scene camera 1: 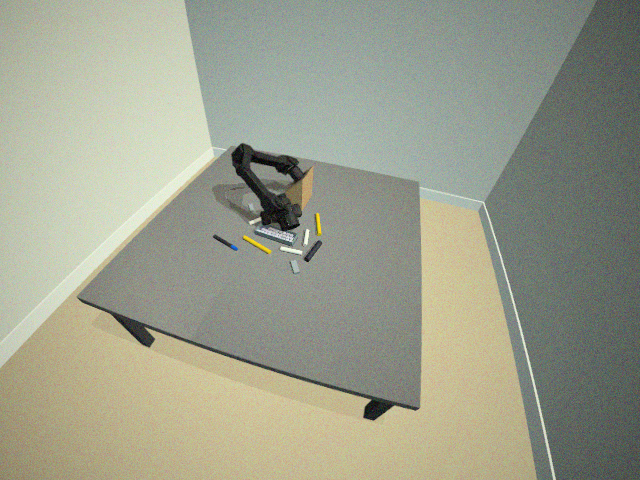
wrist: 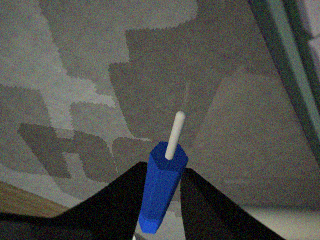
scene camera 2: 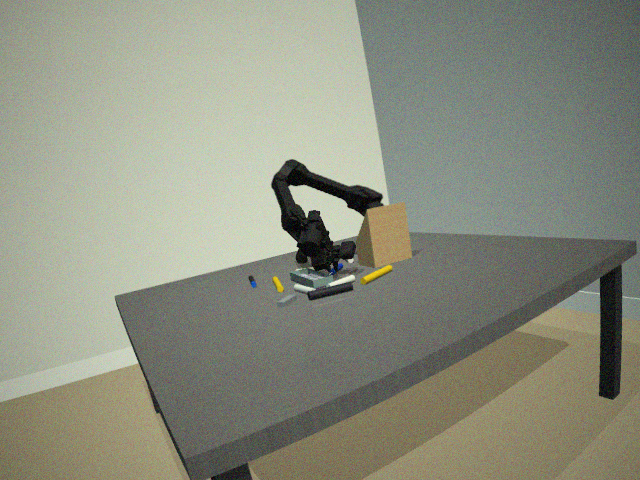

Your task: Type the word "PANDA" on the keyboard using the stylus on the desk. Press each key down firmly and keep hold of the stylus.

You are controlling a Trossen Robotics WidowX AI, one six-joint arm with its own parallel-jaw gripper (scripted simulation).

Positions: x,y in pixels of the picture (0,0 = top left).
Labels:
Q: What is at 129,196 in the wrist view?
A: My gripper.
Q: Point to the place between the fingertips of my gripper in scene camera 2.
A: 333,271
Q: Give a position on a blue stylus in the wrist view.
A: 163,175

